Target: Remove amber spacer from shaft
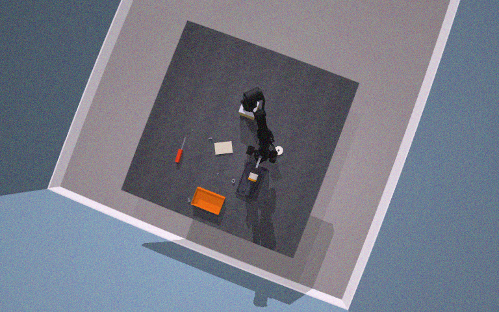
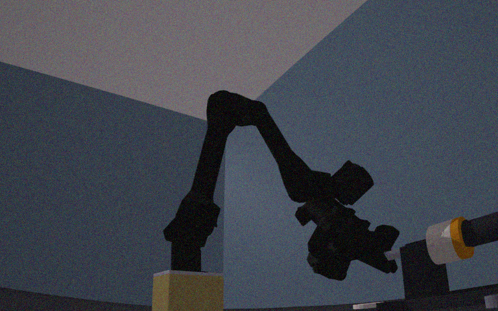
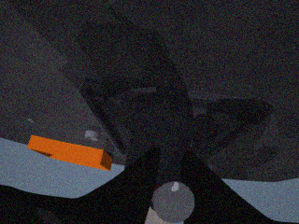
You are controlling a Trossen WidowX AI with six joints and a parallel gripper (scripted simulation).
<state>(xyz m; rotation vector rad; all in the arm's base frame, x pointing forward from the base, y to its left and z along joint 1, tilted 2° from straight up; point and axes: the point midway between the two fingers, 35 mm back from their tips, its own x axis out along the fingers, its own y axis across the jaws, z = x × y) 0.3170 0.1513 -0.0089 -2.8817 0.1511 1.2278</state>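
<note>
The pale grey shaft lies 7 cm ahead of my gripper tip, 2 cm above it and 1 cm to the right of it. Also, from my gripper tip: dark support block 14 cm ahead, 1 cm to the right, 1 cm below; white ring 12 cm to the left, 12 cm behind, 5 cm below; amber spacer 11 cm ahead, 2 cm above, 1 cm to the right.
</note>
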